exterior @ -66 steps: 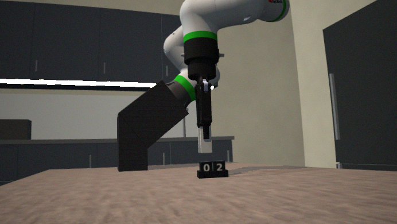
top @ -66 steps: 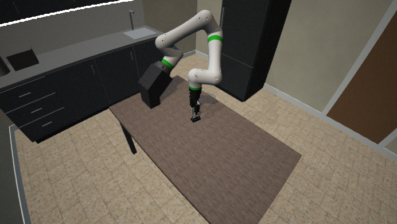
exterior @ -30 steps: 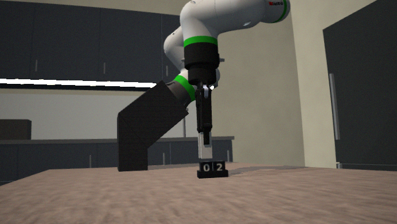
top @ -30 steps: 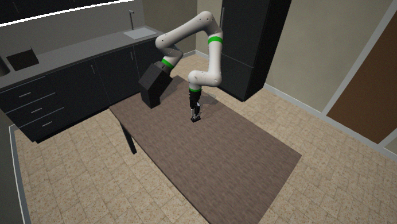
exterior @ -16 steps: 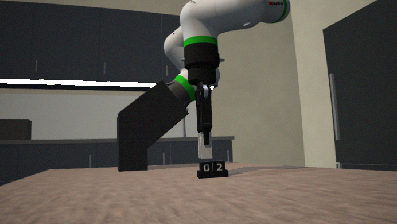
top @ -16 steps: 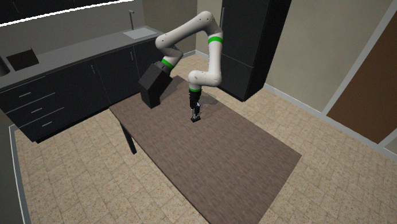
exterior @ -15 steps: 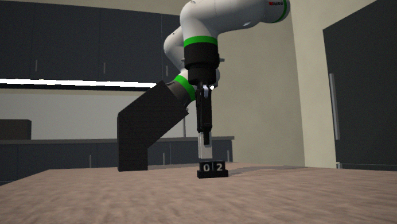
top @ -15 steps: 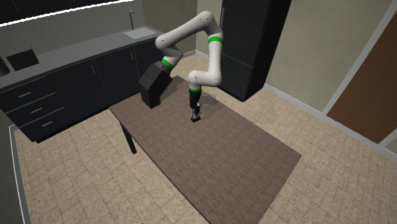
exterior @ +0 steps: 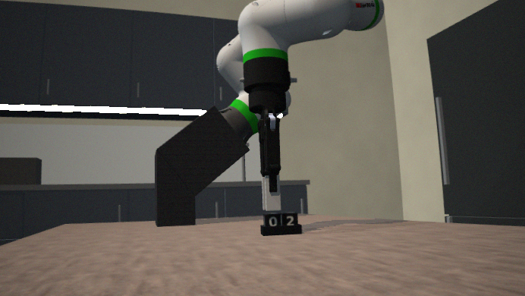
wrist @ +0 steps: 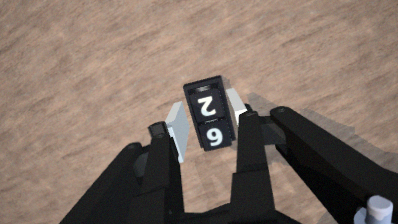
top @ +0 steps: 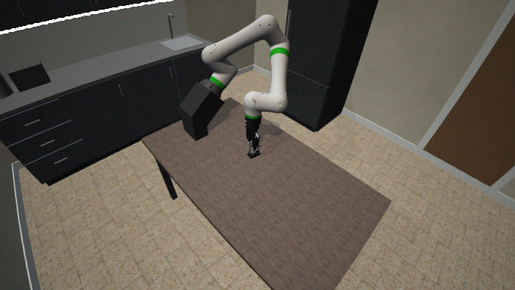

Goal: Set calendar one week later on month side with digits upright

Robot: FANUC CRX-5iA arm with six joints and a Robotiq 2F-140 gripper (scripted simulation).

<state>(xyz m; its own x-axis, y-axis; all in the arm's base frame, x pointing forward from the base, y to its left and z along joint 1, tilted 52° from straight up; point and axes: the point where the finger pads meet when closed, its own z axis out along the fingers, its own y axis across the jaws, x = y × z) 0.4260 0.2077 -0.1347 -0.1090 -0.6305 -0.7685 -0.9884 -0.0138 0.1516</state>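
Now: hand 5 cm above the cube. Also, from my hand: black tray (7 cm below, 2 cm to the left).
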